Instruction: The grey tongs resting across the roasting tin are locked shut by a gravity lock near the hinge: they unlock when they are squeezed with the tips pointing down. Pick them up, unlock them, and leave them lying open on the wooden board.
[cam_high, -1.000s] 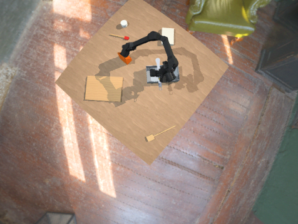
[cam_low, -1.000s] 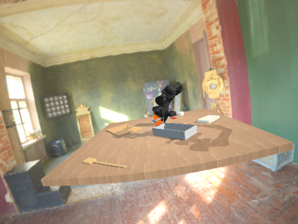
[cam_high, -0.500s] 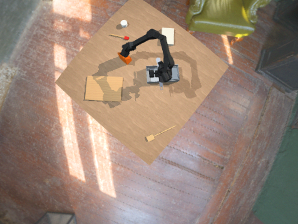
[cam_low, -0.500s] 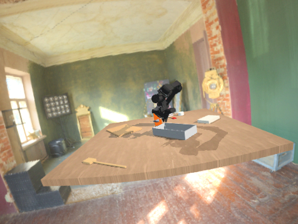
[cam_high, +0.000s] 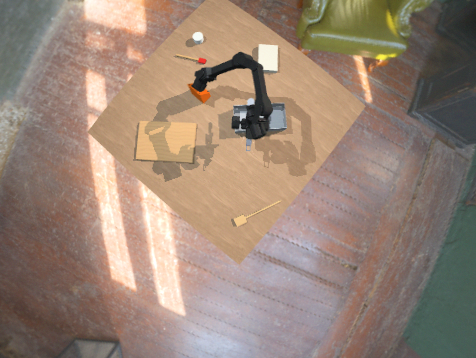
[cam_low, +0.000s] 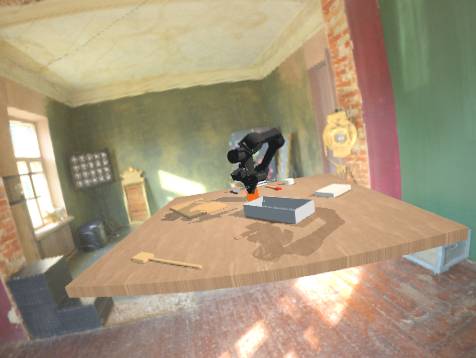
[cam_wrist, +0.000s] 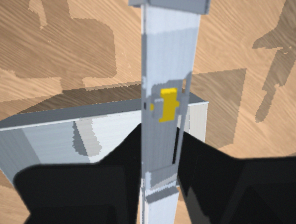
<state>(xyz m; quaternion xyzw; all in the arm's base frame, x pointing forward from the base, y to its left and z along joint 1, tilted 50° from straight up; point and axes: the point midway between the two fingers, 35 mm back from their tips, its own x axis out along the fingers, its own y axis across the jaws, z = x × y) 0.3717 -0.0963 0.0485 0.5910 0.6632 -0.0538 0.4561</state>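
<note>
Now: gripper tip 40 mm below the yellow lock piece, 30 mm to the left of it and 20 mm short of it. Round my gripper tip: pale block: 470 mm to the left, 190 mm behind, 100 mm below; grey roasting tin: 110 mm to the left, 90 mm below; wooden board: 370 mm behind, 330 mm to the right, 110 mm below.
</note>
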